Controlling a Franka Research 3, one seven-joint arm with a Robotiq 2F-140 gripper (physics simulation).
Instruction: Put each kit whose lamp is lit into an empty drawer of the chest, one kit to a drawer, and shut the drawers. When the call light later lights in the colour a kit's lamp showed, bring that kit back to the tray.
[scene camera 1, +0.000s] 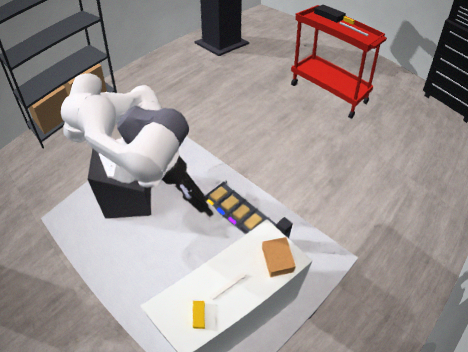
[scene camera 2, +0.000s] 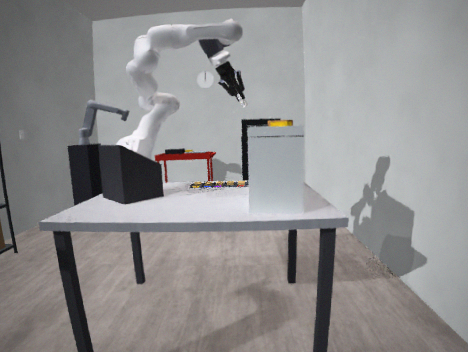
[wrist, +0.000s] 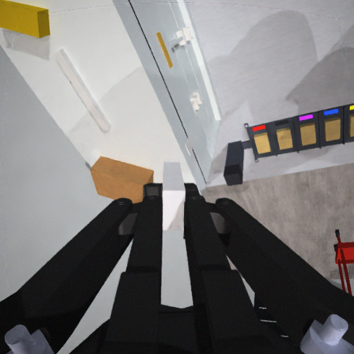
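Observation:
A black tray (scene camera 1: 226, 194) (wrist: 319, 147) (scene camera 2: 218, 184) lies on the white table (scene camera 1: 112, 257) (scene camera 2: 188, 216). It holds tan kits (scene camera 1: 229, 202) (wrist: 307, 133), each with a lamp. In the wrist view the lamps are red (wrist: 258, 128), dark, magenta (wrist: 305, 117), blue (wrist: 331, 112) and yellow. A black call-light box (scene camera 1: 284, 226) (wrist: 233, 162) stands at the tray's end, dark. The white chest (scene camera 1: 234, 280) (scene camera 2: 276, 170) (wrist: 175, 70) has its drawers shut. My gripper (scene camera 1: 209, 212) (scene camera 2: 244, 101) (wrist: 172, 189) is shut and empty. It hangs high, above the chest's top and beside the tray.
On the chest top lie a brown box (scene camera 1: 278, 256) (wrist: 121, 179), a yellow block (scene camera 1: 198, 313) (scene camera 2: 280, 122) (wrist: 22, 17) and a white rod (scene camera 1: 229, 286) (wrist: 82, 89). The arm's black pedestal (scene camera 1: 118, 193) (scene camera 2: 128, 174) stands on the table. A red cart (scene camera 1: 329, 77) (scene camera 2: 184, 155), shelf rack (scene camera 1: 107, 49) and black cabinet (scene camera 1: 450, 60) stand away.

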